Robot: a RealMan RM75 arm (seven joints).
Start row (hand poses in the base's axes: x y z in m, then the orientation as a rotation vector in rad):
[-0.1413 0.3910 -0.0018 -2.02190 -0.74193 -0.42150]
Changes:
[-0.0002 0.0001 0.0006 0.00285 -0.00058 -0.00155]
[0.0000 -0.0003 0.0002 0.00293 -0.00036 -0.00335]
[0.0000 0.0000 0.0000 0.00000 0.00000 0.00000]
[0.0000 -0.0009 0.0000 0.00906 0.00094 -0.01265]
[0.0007 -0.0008 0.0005 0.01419 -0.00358 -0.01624]
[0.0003 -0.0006 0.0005 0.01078 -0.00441 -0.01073]
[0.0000 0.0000 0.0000 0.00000 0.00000 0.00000]
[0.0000 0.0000 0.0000 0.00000 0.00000 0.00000]
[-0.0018 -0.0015 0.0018 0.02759 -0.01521 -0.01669]
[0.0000 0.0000 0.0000 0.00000 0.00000 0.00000]
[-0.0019 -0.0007 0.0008 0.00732 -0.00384 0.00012]
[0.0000 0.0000 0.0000 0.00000 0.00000 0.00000]
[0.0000 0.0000 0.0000 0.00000 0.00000 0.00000]
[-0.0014 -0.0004 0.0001 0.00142 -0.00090 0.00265]
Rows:
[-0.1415 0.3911 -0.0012 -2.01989 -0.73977 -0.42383]
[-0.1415 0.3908 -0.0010 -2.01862 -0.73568 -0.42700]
[-0.1415 0.3908 -0.0010 -2.01862 -0.73568 -0.42700]
[-0.1415 0.3899 -0.0010 -2.01583 -0.71954 -0.43597]
[-0.1408 0.3891 -0.0005 -2.00930 -0.70087 -0.45309]
[-0.1405 0.3885 0.0000 -2.00337 -0.68929 -0.46683]
[-0.1405 0.3885 0.0000 -2.00337 -0.68929 -0.46683]
[-0.1405 0.3885 0.0000 -2.00337 -0.68929 -0.46683]
[-0.1423 0.3870 0.0018 -1.98286 -0.67251 -0.49941]
[-0.1423 0.3870 0.0018 -1.98286 -0.67251 -0.49941]
[-0.1442 0.3863 0.0026 -1.97545 -0.67230 -0.50506]
[-0.1442 0.3863 0.0026 -1.97545 -0.67230 -0.50506]
[-0.1442 0.3863 0.0026 -1.97545 -0.67230 -0.50506]
[-0.1456 0.3859 0.0027 -1.97287 -0.67487 -0.50472]

